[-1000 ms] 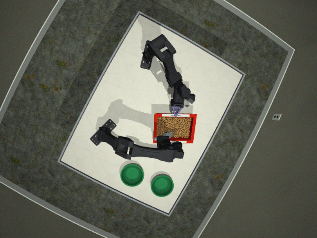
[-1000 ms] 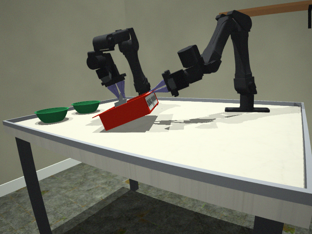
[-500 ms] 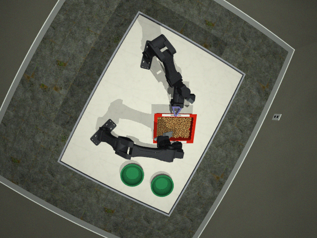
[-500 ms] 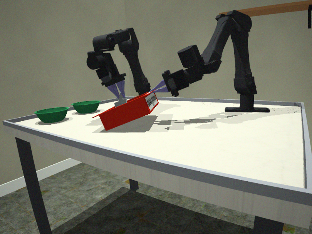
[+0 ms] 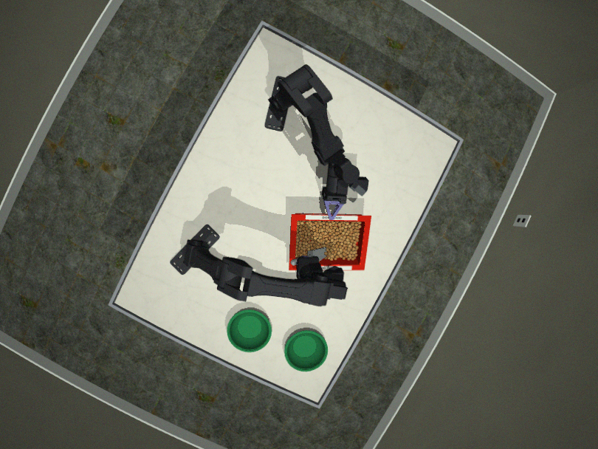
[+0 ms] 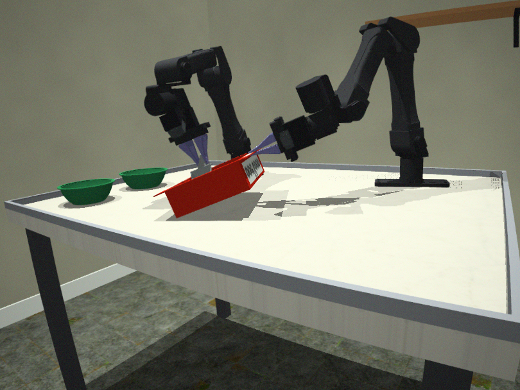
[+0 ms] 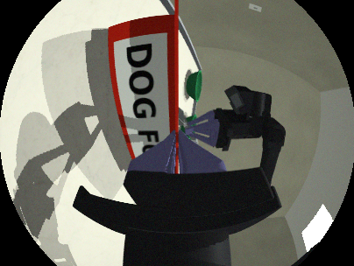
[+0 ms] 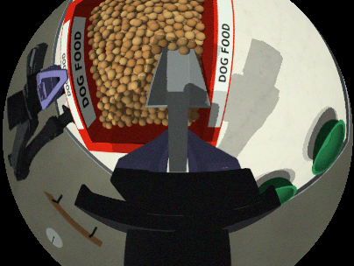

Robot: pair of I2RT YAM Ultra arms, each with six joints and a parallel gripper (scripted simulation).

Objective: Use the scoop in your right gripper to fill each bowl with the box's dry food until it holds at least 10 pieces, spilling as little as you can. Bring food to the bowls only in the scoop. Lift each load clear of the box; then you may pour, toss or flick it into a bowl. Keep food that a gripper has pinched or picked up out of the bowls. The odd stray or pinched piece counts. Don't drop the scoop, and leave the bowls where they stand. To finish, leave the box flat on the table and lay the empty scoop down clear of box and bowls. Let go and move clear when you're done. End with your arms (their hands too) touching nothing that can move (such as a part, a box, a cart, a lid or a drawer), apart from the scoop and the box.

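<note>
Right now my right hand is 10 cm to the right of the box, 5 cm short of it and 2 cm above it. The rest, counted from my right hand: grey scoop: 3 cm to the left, 3 cm below, 2 cm ahead.
</note>
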